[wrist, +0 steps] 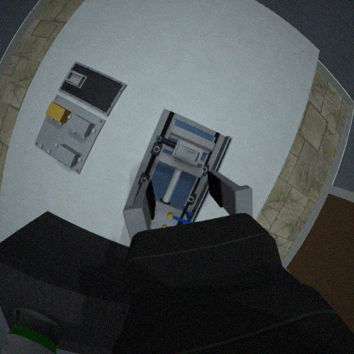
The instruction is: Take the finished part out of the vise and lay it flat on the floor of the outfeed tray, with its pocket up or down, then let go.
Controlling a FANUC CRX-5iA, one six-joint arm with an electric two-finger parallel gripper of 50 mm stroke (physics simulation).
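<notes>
You'd see a vise in the picture, together with a grey plate and the gripper.
</notes>
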